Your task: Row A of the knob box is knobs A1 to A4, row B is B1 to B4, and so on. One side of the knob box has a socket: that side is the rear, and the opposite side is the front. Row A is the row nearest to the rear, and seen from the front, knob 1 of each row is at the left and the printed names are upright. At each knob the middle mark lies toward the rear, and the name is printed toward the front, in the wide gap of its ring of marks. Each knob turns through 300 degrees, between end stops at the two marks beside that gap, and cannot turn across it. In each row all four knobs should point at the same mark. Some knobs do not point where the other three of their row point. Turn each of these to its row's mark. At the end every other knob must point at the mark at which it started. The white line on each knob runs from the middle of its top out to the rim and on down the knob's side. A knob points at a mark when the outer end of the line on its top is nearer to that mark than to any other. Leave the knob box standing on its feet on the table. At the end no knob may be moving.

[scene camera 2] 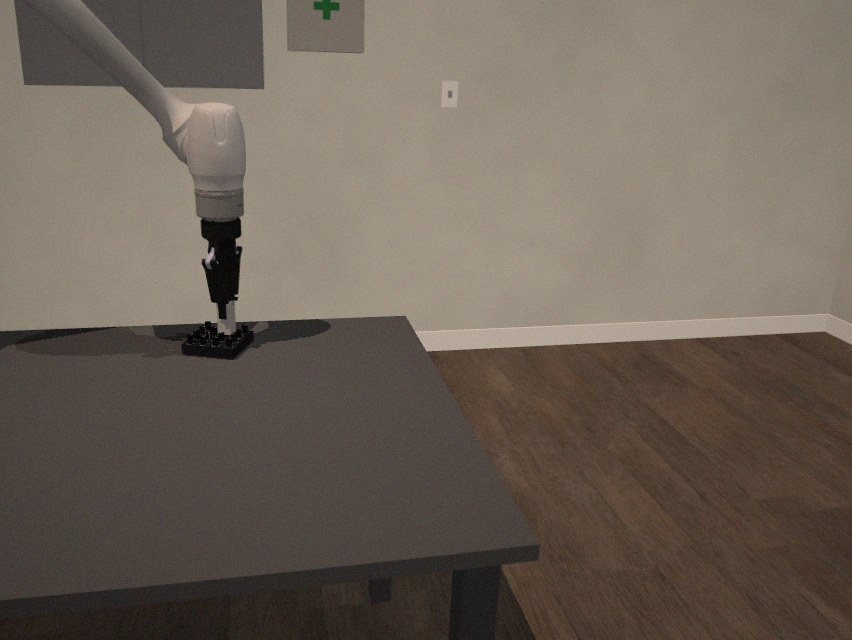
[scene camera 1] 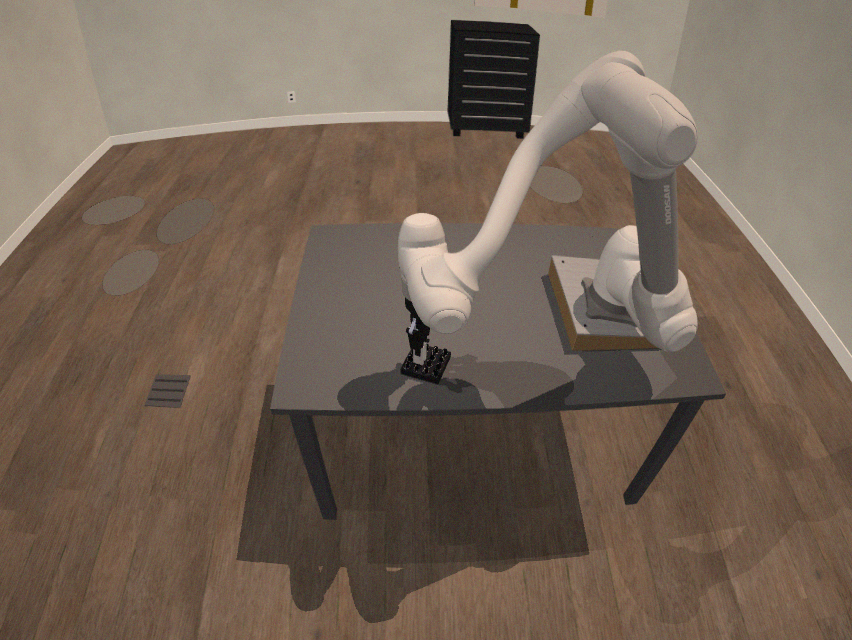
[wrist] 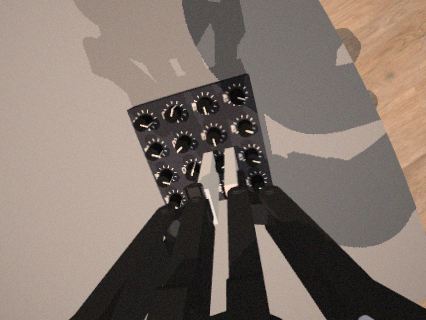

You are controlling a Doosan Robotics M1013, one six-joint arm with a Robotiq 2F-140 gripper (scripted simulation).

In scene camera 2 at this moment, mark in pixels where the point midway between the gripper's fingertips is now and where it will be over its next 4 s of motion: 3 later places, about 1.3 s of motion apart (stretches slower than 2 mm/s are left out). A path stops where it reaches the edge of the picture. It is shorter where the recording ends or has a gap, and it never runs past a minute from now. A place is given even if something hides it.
The gripper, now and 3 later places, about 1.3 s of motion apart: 227, 332; 226, 314; 225, 306; 226, 318
